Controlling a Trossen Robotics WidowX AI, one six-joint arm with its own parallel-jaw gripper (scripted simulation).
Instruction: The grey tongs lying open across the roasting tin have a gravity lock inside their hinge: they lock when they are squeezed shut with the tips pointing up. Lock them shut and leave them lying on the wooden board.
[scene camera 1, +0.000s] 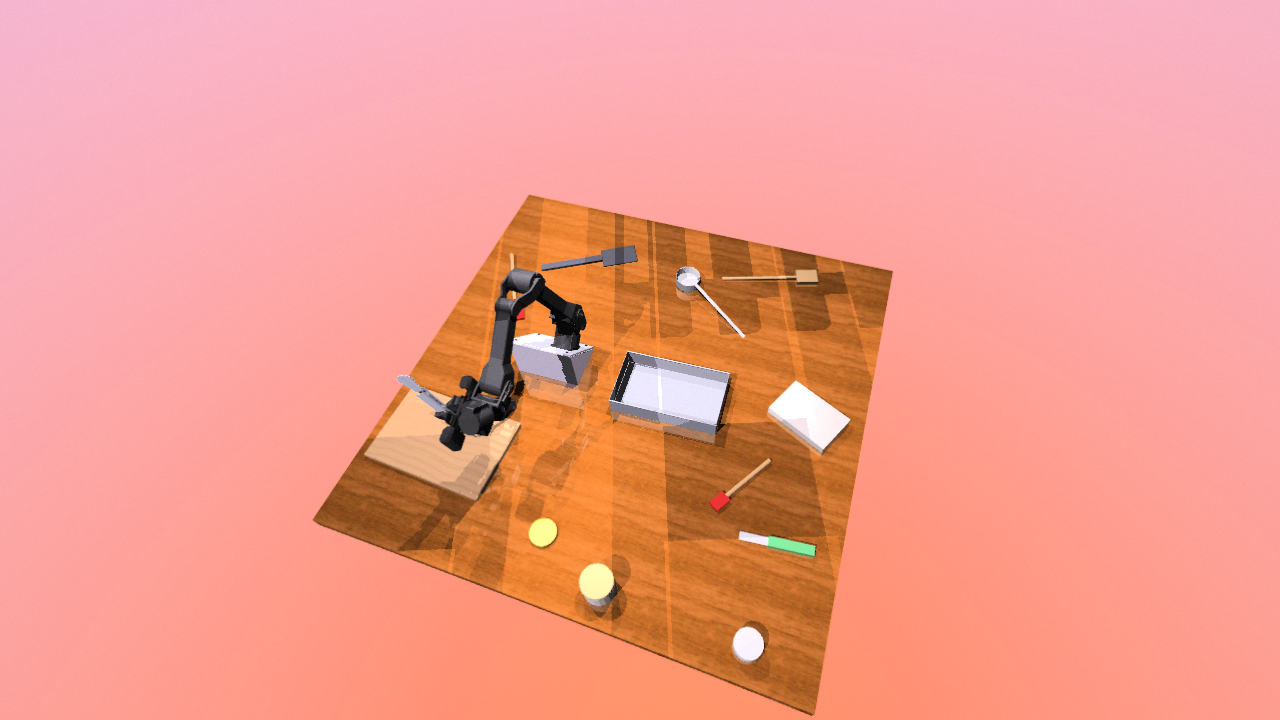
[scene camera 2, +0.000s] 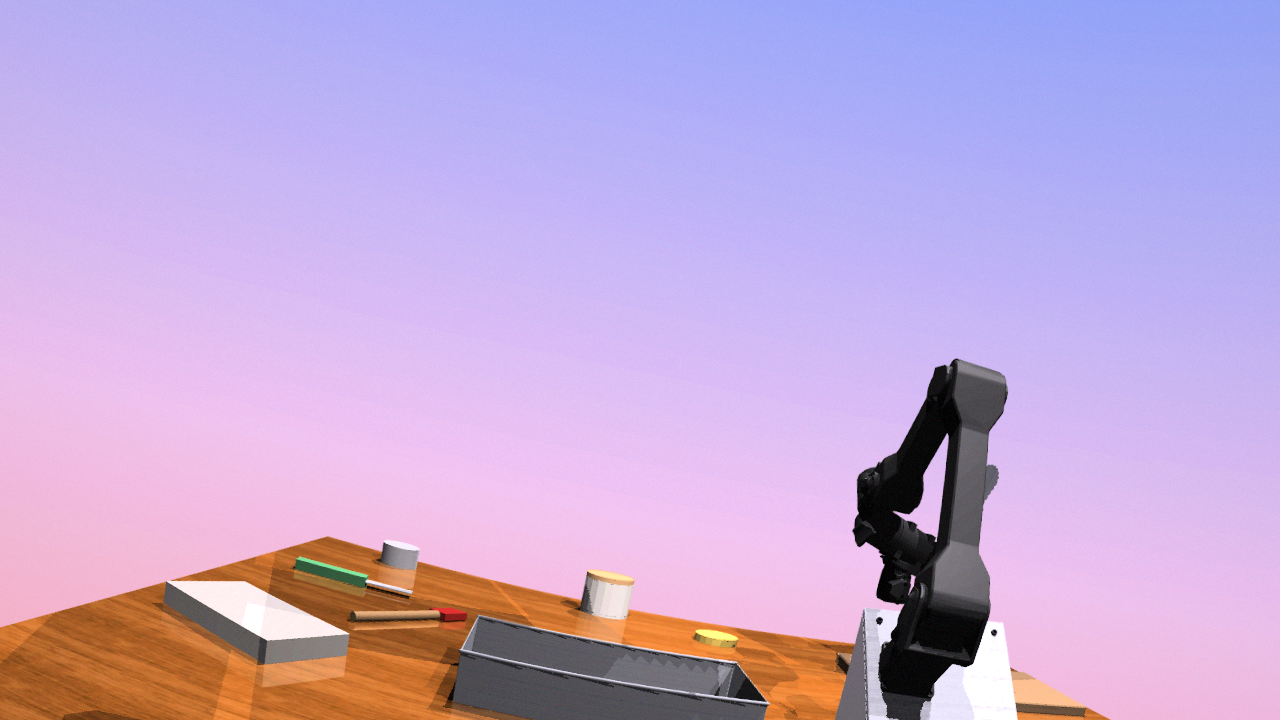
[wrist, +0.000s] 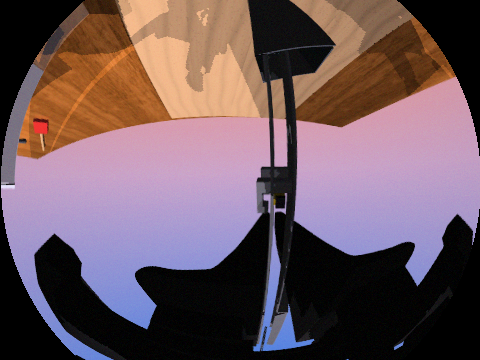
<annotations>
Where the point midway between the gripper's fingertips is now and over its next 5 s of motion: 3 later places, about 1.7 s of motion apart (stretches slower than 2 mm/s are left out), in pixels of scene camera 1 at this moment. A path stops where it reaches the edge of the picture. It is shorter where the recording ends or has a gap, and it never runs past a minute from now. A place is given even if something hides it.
The gripper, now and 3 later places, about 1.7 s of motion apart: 435, 415; 432, 432; 443, 428; 454, 438
</annotations>
